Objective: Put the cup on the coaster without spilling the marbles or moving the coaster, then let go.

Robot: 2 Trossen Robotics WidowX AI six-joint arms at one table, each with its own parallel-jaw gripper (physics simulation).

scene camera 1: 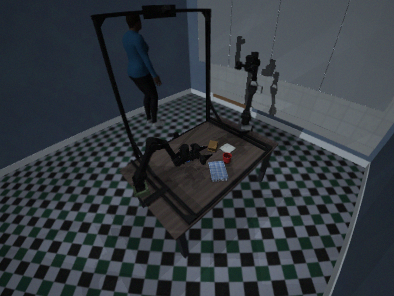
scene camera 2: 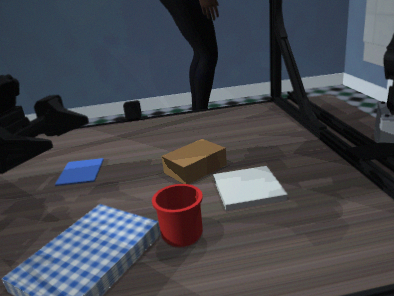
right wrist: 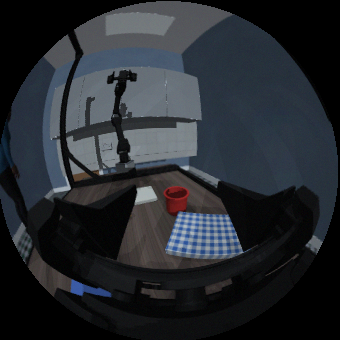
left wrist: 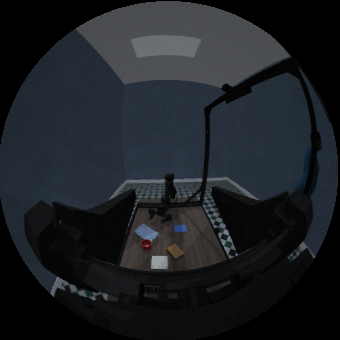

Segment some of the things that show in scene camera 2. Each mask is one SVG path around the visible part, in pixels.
My right gripper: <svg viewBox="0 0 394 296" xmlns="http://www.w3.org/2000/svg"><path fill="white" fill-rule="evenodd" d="M88 117L65 109L59 95L49 95L36 101L34 110L37 118L30 121L25 117L22 106L15 106L16 96L20 94L19 81L12 78L10 74L0 75L0 174L53 148L51 140L35 138L39 134L44 133L46 136L63 135L89 122Z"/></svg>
A white slab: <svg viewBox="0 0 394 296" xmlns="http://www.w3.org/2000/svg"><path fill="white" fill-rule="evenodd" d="M287 193L267 166L213 174L215 185L226 211L286 201Z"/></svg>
A thin blue square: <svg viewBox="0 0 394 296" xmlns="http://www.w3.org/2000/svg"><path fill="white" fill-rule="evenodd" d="M104 159L68 162L55 186L95 182Z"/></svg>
A brown block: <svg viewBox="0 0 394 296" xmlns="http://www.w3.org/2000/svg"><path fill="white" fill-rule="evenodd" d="M226 148L200 139L163 155L164 173L183 184L190 184L227 165Z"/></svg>
